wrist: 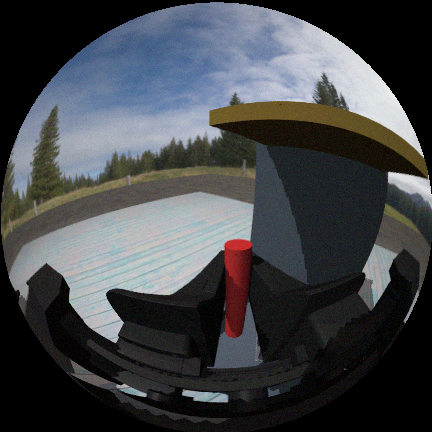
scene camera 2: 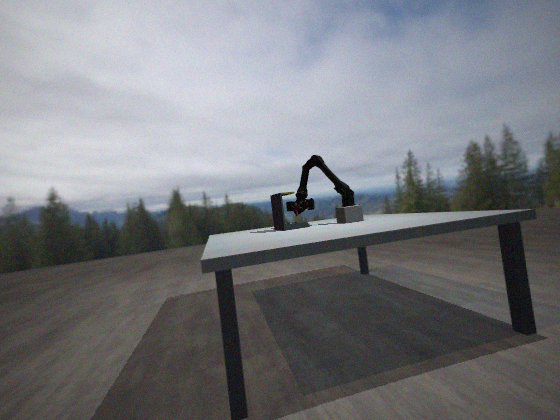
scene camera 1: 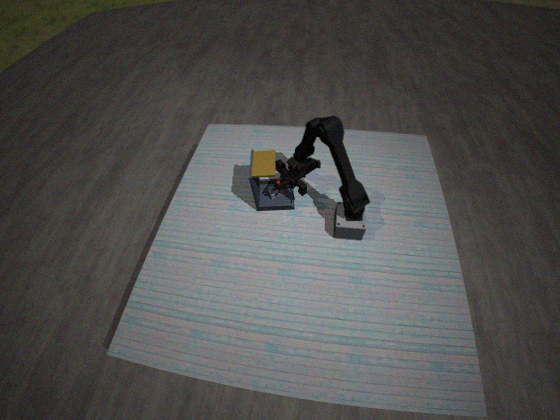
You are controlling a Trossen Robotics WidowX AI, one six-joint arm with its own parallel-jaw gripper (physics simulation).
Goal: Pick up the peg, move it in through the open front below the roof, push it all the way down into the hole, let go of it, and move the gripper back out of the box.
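Places are measured from the arm's base along level axes (x ahead, y left, z up), in millimetres.
Pixels of known places: gripper, fingertip midpoint: [wrist: 234, 255] [scene camera 2: 293, 207] [scene camera 1: 274, 187]; arm's base, link origin: [scene camera 2: 349, 205] [scene camera 1: 353, 213].
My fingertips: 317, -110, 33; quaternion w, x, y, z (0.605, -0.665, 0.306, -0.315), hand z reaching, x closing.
Ahead of a thing's pixels: the offset from my fingertips to its top centre, as dx, dy, dz. "spot": to the spot under its first point. Level surfaces: height alone.
The red peg {-20, -17, +23} [scene camera 1: 279, 184] [scene camera 2: 296, 212] [wrist: 237, 295] is between the fingers of my black gripper [scene camera 1: 281, 186] [scene camera 2: 296, 206] [wrist: 234, 255], which is shut on it. In the scene camera 2 view the peg looks nearly upright, slightly tilted, with its lower end above the box base. The grey box has a back wall [scene camera 2: 277, 212] [wrist: 345, 215], a base {spot: +2, +20, -99} [scene camera 1: 275, 205] and a yellow roof {+7, -57, +93} [scene camera 1: 263, 163] [scene camera 2: 287, 193] [wrist: 310, 111]. The gripper is at the open front, over the base, beside the roof's front edge. I cannot make out the hole.
The arm's grey mounting block [scene camera 1: 350, 229] [scene camera 2: 349, 214] stands on the pale striped table {dz -132} [scene camera 1: 300, 310] [scene camera 2: 260, 245], to the right of the box in both scene views. In the wrist view the roof reaches forward above the fingers' level, on the right.
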